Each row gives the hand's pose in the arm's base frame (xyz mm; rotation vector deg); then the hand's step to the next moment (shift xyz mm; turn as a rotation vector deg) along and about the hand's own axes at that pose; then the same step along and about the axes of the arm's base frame.
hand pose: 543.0 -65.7 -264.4 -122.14 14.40 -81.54
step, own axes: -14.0 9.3 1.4 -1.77 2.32 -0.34
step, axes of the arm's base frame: -3.2 -1.0 -16.5 -0.70 -1.25 -2.57
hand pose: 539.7 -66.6 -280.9 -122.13 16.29 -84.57
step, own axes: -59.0 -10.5 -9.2 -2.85 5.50 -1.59
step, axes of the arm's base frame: -32.2 32.8 -39.5 -1.87 -3.80 -4.79
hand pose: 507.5 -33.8 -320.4 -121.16 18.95 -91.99
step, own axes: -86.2 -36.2 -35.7 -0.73 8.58 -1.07
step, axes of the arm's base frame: -62.0 62.8 -47.1 -0.51 -7.31 -4.64
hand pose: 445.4 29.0 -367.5 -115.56 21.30 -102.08
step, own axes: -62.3 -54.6 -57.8 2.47 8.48 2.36
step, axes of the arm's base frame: -70.1 69.0 -23.2 3.33 -8.25 -2.10
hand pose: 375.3 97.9 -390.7 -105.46 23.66 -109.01
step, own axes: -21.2 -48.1 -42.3 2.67 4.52 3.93
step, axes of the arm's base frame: -47.6 47.7 4.0 4.43 -4.83 0.20
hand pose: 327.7 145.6 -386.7 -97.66 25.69 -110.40
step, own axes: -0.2 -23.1 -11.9 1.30 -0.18 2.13
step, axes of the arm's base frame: -15.5 17.7 11.1 1.98 -0.41 1.48
